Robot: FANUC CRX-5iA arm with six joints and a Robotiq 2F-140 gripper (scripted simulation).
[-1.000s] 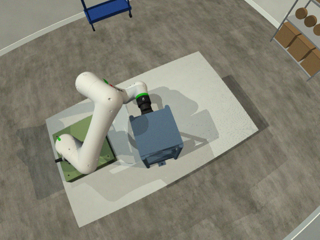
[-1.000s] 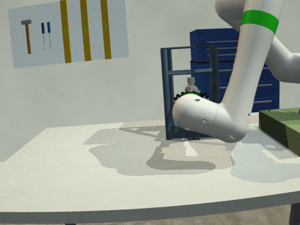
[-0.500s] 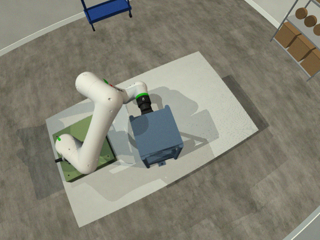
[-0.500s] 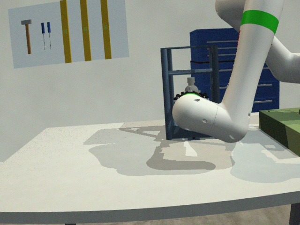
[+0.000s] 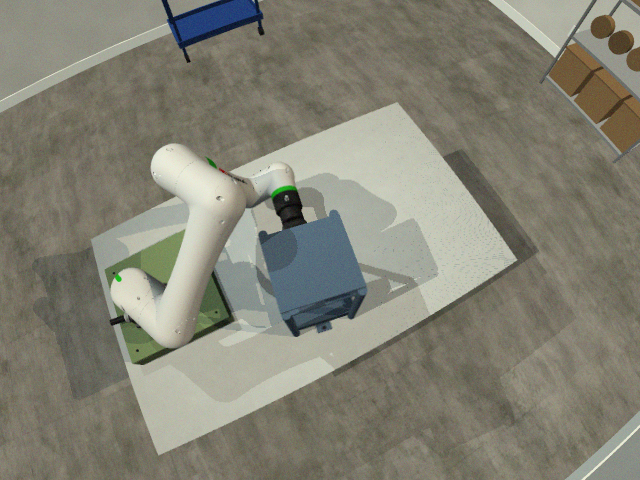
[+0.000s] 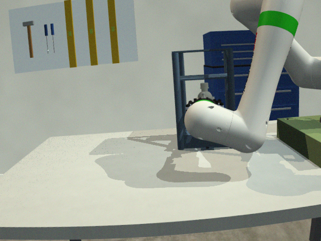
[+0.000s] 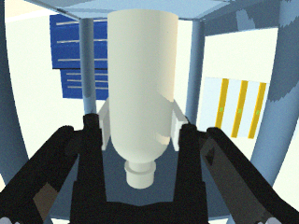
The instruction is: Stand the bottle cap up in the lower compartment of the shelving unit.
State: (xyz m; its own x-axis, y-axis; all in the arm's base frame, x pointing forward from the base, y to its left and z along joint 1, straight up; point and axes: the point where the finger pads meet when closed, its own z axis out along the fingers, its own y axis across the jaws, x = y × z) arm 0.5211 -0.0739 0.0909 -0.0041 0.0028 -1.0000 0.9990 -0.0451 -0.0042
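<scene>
Now: hand 50 mm to the left of the shelving unit and 10 mm below it. Also, from my hand: bottle: 10 mm above.
</scene>
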